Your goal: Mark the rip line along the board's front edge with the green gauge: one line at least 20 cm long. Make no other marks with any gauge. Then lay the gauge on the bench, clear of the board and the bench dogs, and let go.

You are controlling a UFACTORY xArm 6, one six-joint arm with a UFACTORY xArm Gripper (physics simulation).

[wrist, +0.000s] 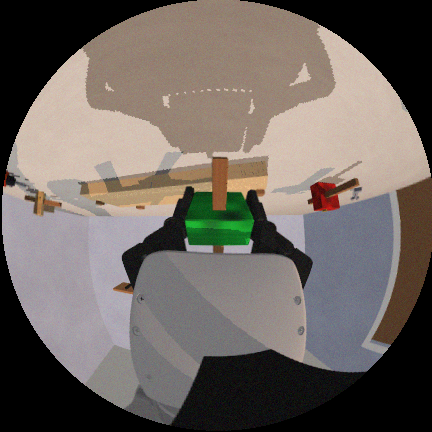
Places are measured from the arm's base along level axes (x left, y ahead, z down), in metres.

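Pixels of known places: gripper, fingertip midpoint: (219,197).
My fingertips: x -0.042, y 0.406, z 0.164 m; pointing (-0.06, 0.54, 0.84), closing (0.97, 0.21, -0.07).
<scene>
Ahead of a thing's pixels: the offset from my fingertips to its top centre. "spot": to the spot under its first point. Level surfaces: height alone.
The green gauge (219,232) is between the two black fingers of my gripper (219,197), which is shut on it. Its brown wooden beam @[spot: dy -0.048, dx +0.008, dz -0.002 m] (220,180) points away from the gripper and overlaps the board in the wrist view. The long pale wooden board @[dy +0.040, dx -0.103, dz +0.025 m] (150,194) lies on the bench @[dz +0.045 m] (295,135) beyond the fingers, part of it in shadow and part hidden behind the gauge. I cannot tell whether the gauge touches the board. I cannot make out a marked line. Small brown bench dogs @[dy +0.092, dx -0.203, dz +0.020 m] (140,207) @[dy +0.066, dx +0.052, dz +0.020 m] (260,192) show near the board.
A red gauge @[dy +0.070, dx +0.196, dz -0.009 m] (325,196) with a wooden beam lies to the right of the board. A wooden cross-shaped tool @[dy -0.114, dx -0.438, dz -0.012 m] (39,203) is at the far left, near a partly seen red and black thing (9,179). A small wooden shelf (122,288) shows on the wall.
</scene>
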